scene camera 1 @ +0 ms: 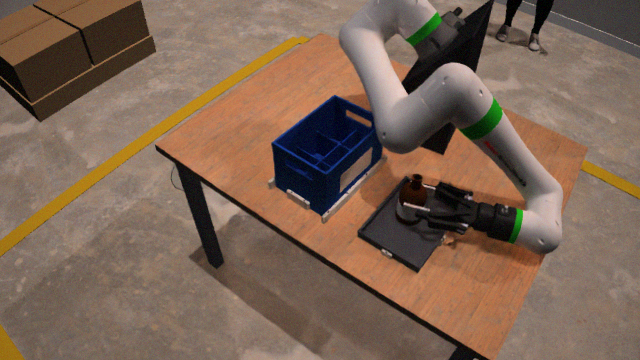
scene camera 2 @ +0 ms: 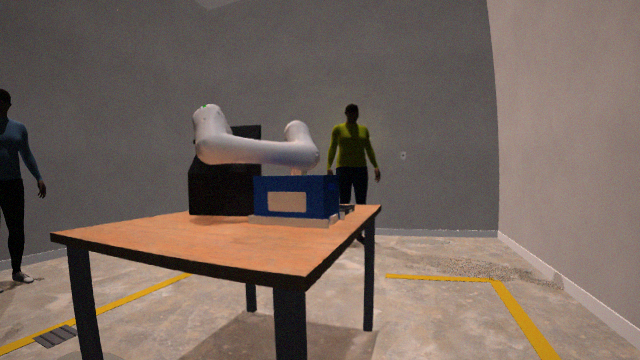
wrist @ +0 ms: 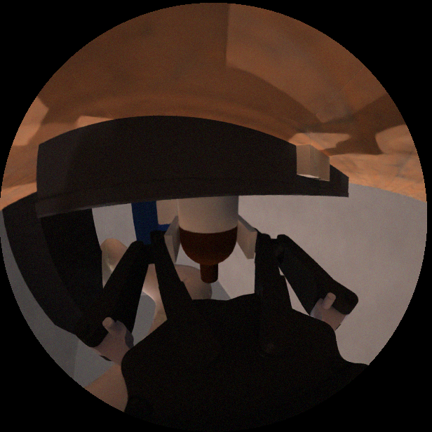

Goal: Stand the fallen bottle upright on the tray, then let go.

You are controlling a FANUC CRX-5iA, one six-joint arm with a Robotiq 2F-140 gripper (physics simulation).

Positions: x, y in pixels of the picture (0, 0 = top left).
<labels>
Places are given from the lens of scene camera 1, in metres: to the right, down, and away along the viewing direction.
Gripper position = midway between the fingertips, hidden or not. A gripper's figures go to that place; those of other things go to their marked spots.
my gripper (scene camera 1: 406, 195): 0.23, 0.04, 1.18
brown bottle (scene camera 1: 413, 192): 0.24, 0.03, 1.13
</labels>
